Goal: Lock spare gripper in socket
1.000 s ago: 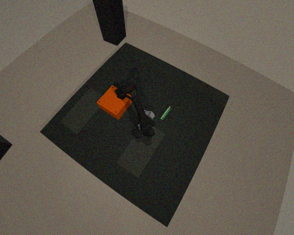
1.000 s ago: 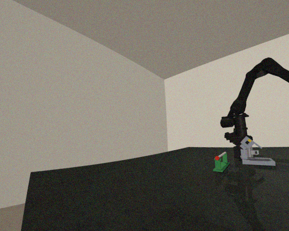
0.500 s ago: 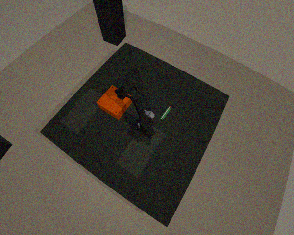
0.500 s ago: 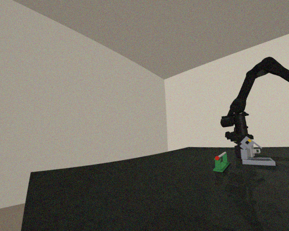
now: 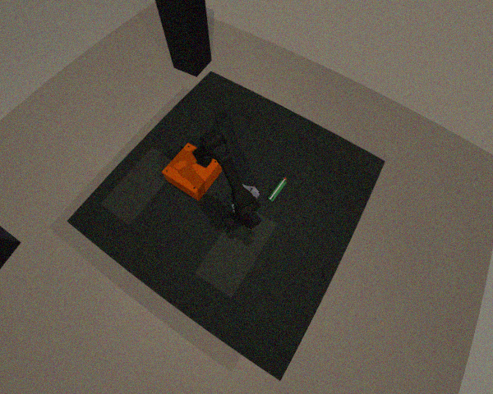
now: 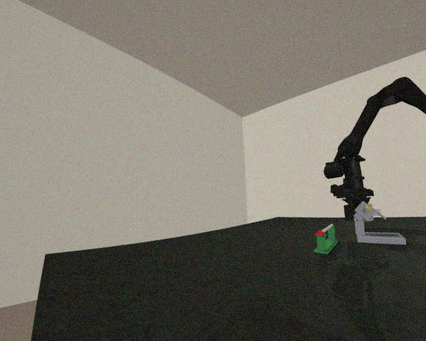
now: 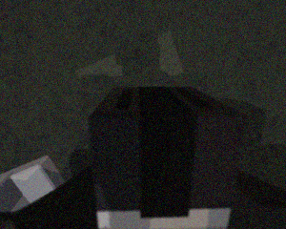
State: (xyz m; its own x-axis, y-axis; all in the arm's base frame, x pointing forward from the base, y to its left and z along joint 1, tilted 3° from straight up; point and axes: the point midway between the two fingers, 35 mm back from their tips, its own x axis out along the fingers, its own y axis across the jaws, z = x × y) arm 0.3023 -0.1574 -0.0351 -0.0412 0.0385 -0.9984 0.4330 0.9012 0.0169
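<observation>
Now: the grey mount 20 mm behind my gripper tip and 130 mm to the left of it. The rest, counted from my gripper tip: green stand (90 mm ahead, 240 mm to the left, 30 mm below); spare gripper (10 mm behind, 10 mm to the left, 20 mm above).
</observation>
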